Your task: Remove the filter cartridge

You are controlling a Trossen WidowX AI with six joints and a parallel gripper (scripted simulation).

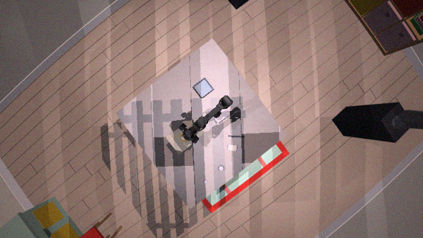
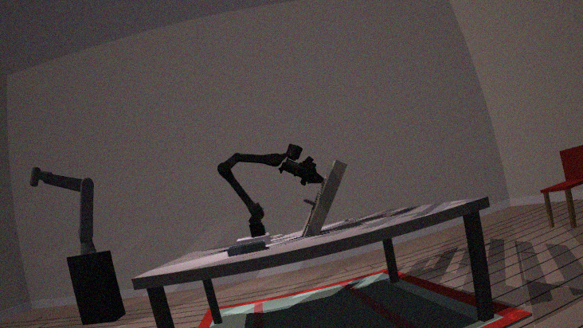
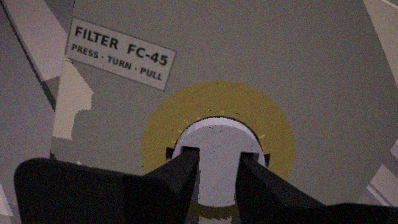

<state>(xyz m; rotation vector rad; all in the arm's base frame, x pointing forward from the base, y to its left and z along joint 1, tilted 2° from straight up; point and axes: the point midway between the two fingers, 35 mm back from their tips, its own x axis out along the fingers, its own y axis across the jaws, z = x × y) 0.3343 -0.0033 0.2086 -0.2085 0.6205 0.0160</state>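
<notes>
Now: gripper tip 30 mm past the beige service panel and 80 mm above it. From my gripper tip the other things lie so: blue-grey square tray 420 mm behind, 270 mm to the right, 220 mm below; then pale block 260 mm behind, 400 mm to the left, 230 mm below; then round grey filter cartridge 10 mm ahead, 10 mm below.
</notes>
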